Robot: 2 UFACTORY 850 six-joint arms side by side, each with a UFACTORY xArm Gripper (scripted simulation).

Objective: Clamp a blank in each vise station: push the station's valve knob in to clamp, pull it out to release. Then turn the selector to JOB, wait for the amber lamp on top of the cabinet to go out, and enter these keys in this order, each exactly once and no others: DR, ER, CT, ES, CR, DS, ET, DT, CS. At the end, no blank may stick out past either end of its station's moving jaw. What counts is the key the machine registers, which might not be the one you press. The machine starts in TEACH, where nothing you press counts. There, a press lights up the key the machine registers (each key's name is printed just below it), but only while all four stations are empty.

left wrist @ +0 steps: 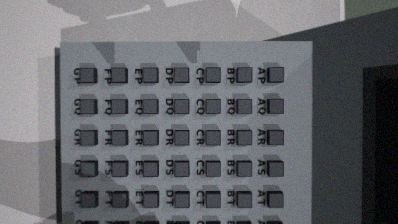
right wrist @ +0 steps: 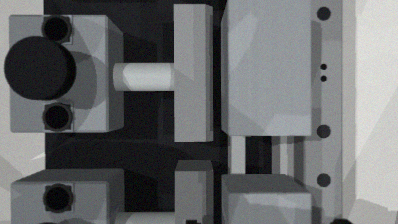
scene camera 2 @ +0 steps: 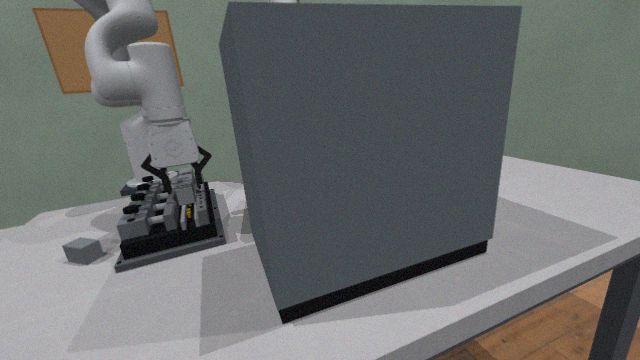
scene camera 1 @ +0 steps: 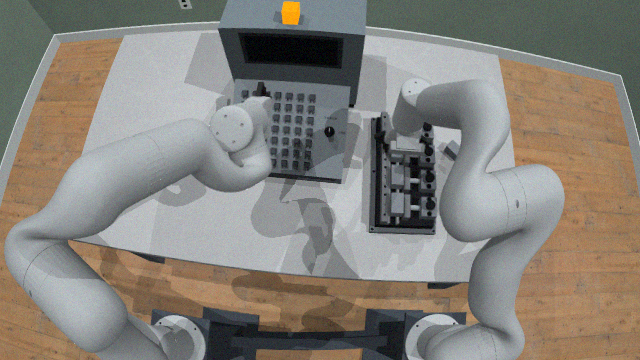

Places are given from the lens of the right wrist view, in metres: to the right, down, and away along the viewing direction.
grey blank [right wrist: 265, 59]: 0.03, -0.02, 0.14
